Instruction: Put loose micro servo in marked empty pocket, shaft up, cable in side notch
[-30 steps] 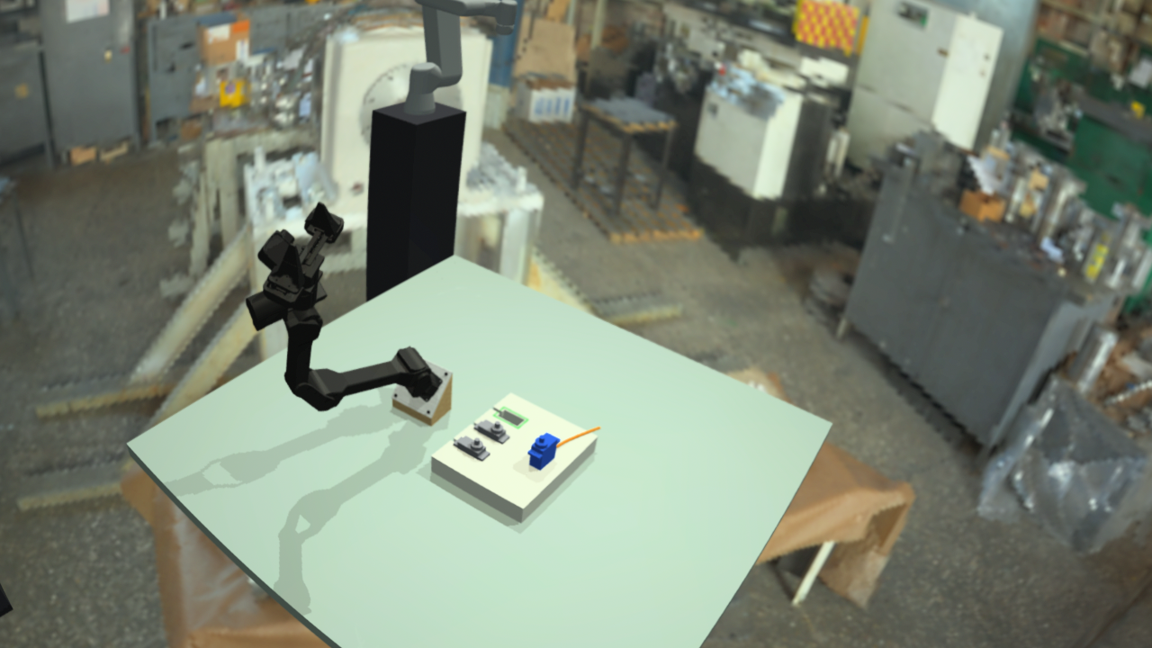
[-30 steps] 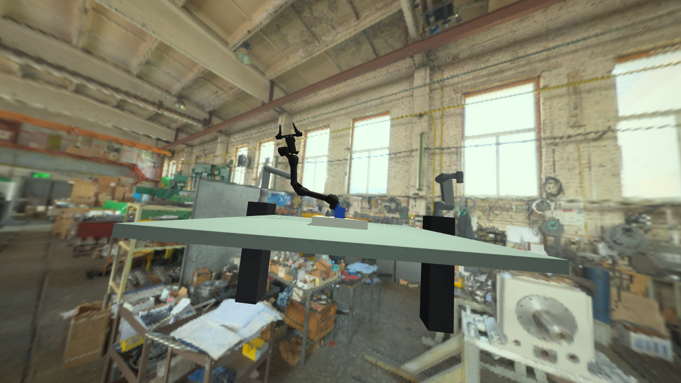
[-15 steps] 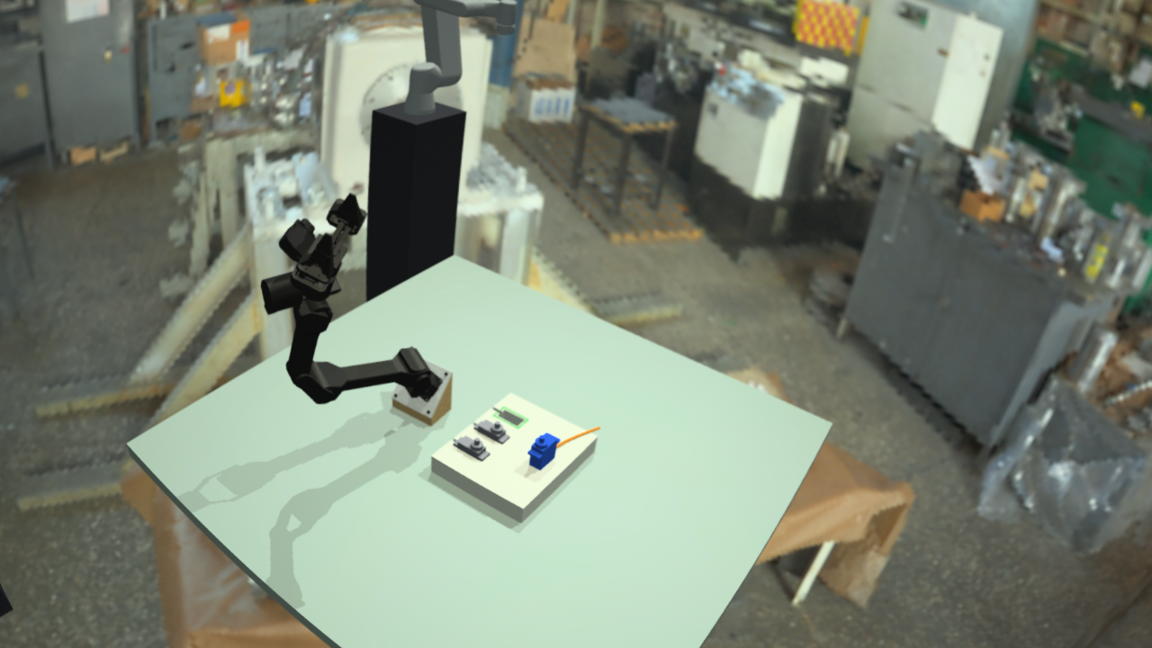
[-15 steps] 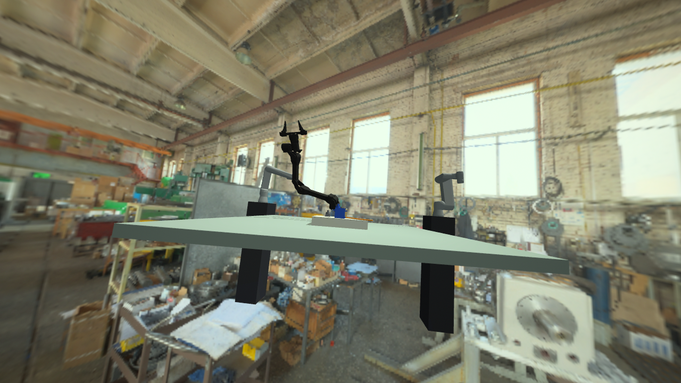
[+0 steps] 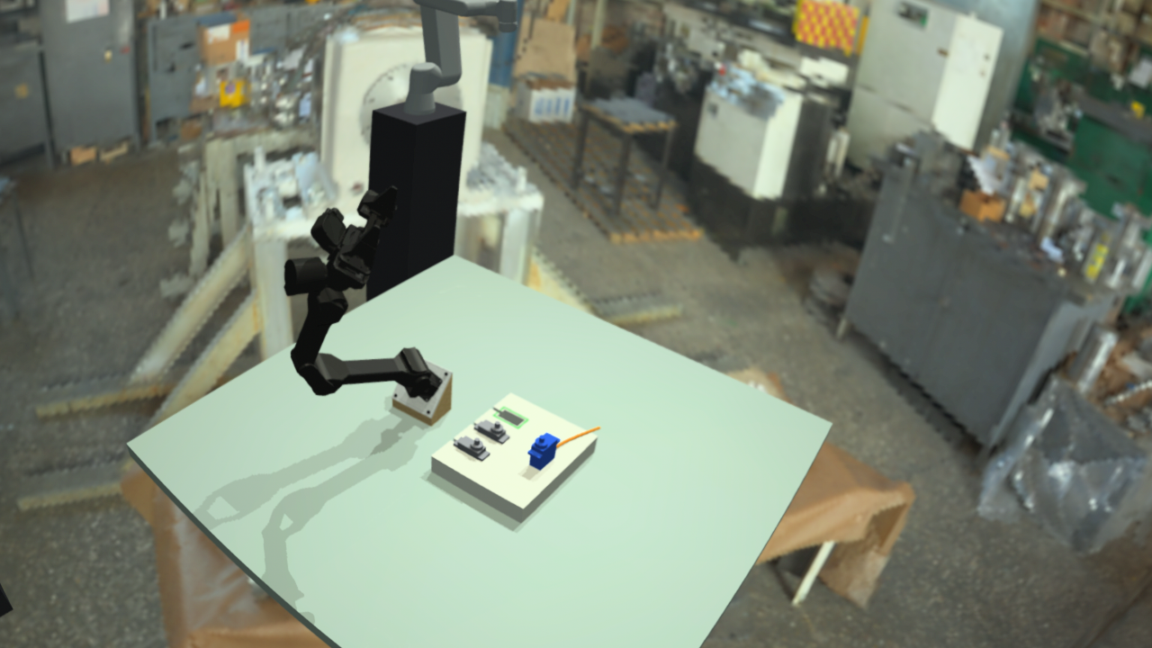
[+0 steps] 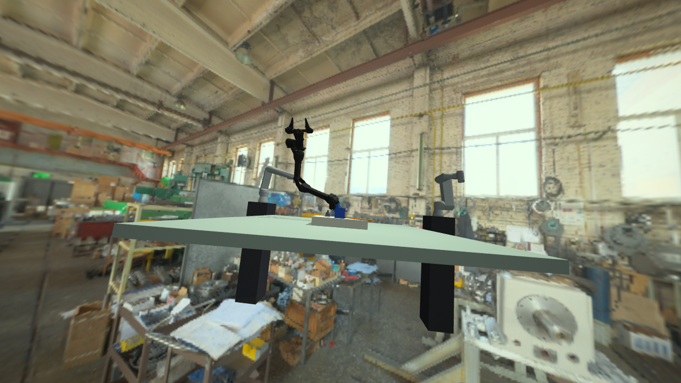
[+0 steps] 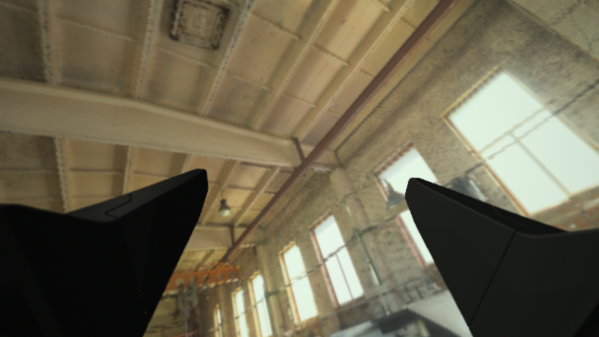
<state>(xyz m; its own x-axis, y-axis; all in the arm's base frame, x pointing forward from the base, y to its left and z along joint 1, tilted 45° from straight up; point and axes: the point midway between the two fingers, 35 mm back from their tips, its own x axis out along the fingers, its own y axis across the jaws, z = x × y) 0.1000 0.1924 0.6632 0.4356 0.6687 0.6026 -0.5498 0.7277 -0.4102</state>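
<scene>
Right now the deck is 67 cm below my gripper tip, 34 cm to the left of it and 10 cm ahead of it.
</scene>
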